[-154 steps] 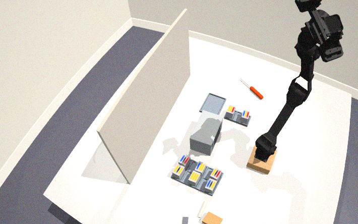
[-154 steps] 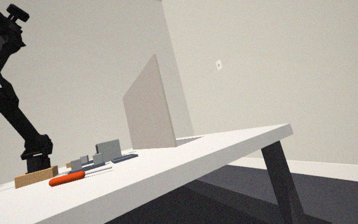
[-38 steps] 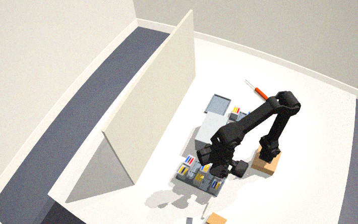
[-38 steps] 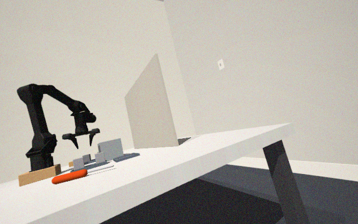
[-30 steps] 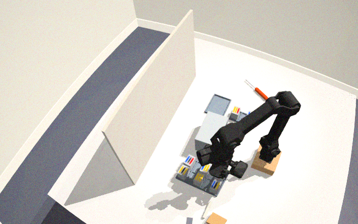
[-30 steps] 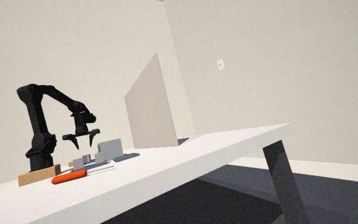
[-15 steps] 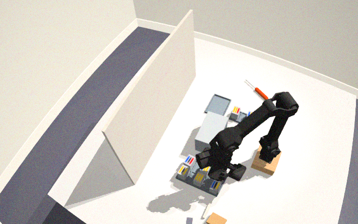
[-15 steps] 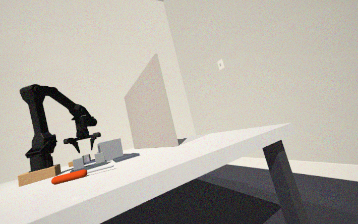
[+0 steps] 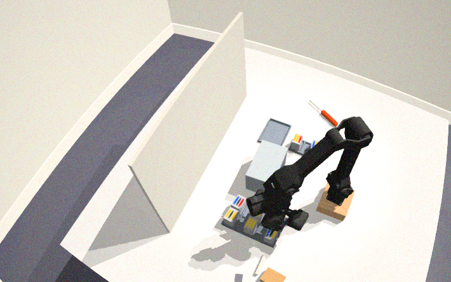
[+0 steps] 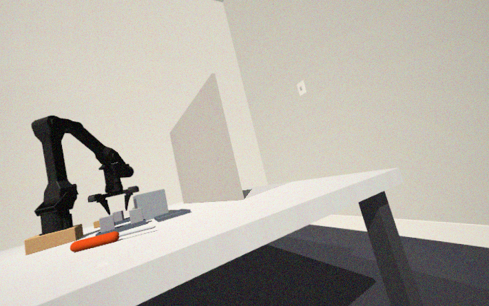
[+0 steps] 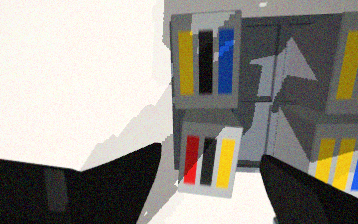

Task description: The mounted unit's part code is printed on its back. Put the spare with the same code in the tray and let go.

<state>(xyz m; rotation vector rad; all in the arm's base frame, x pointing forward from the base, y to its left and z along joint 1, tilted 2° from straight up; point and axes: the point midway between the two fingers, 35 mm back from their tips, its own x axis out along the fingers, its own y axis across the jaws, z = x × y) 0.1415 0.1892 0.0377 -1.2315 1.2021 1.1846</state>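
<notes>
My gripper tip is 10 mm above the grey spare. Round my gripper tip: white stick (150 mm to the left, 40 mm below, 30 mm behind); then grey mounted unit (150 mm to the right, 130 mm ahead); then tan block (180 mm to the left, 100 mm behind, 30 mm below).
</notes>
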